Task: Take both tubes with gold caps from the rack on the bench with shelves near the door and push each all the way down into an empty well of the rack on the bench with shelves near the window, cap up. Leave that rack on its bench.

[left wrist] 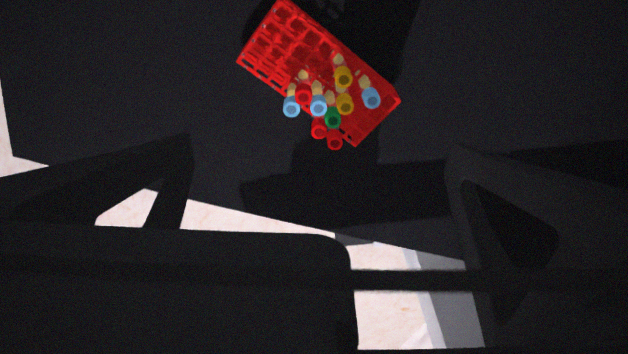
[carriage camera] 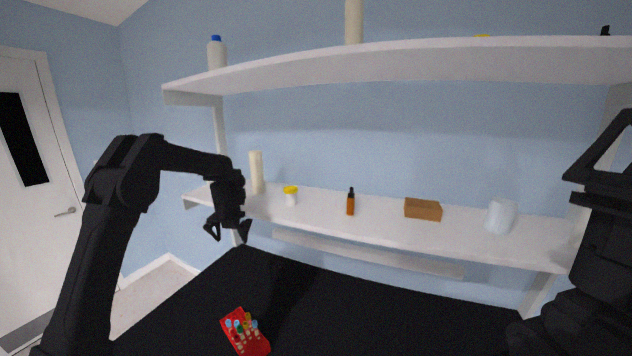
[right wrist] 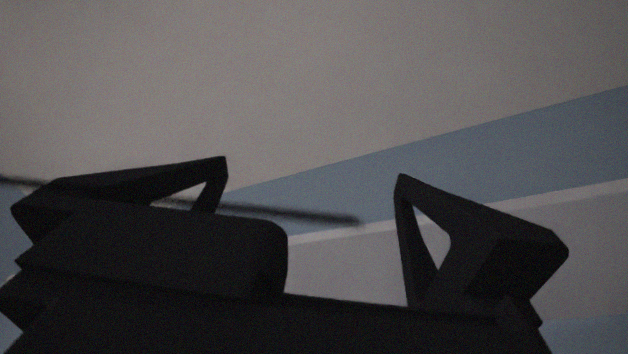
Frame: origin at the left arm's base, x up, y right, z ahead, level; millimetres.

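Where they show: left gripper, fingertip midpoint: (left wrist: 321,153) (carriage camera: 232,242); right gripper, fingertip midpoint: (right wrist: 310,174).
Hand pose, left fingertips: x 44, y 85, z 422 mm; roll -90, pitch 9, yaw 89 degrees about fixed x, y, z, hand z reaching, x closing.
Note:
Things, the pixels of their top centre, and the offset from my left fingertips. "*": a spot on its surface instead. Level surfaces: height alone.
- red rack, middle of its top: (left wrist: 322,81) (carriage camera: 242,331) dz -96, dx -321, dy +6 mm
- black bench top, its level: dx -378 mm
- second gold-capped tube, middle of its top: (left wrist: 345,106) (carriage camera: 245,322) dz -105, dx -259, dy +29 mm
- white lower shelf, its level: dx +79 mm
- cream cylinder, surface spot: (carriage camera: 256,172) * dz +220, dx +174, dy +48 mm
- yellow-lidded jar, surface spot: (carriage camera: 290,196) * dz +102, dx +116, dy +192 mm
- amber bottle, surface spot: (carriage camera: 350,204) * dz +17, dx +119, dy +385 mm
- brown box, surface spot: (carriage camera: 423,209) * dz -34, dx +114, dy +608 mm
- pale beaker, surface spot: (carriage camera: 501,216) * dz -145, dx +134, dy +786 mm
A red rack (carriage camera: 259,346) (left wrist: 369,120) stands on the black bench top (carriage camera: 400,310) (left wrist: 500,75), low in the carriage view. One gold-capped tube (carriage camera: 247,316) (left wrist: 343,77) and a second gold-capped tube (carriage camera: 245,325) (left wrist: 345,104) stand in it, close together among light blue, red and green caps. My left gripper (carriage camera: 230,239) (left wrist: 321,153) is open and empty, pointing down, above the bench and apart from the rack. My right gripper (right wrist: 310,174) is open and empty, raised at the right, facing wall and ceiling. The window-side rack does not show.
A white lower shelf (carriage camera: 320,220) holds a cream cylinder (carriage camera: 256,172), a yellow-lidded jar (carriage camera: 290,196), an amber bottle (carriage camera: 350,204), a brown box (carriage camera: 423,209) and a pale beaker (carriage camera: 501,216). An upper shelf (carriage camera: 400,62) hangs above. A door (carriage camera: 45,250) stands at the left.

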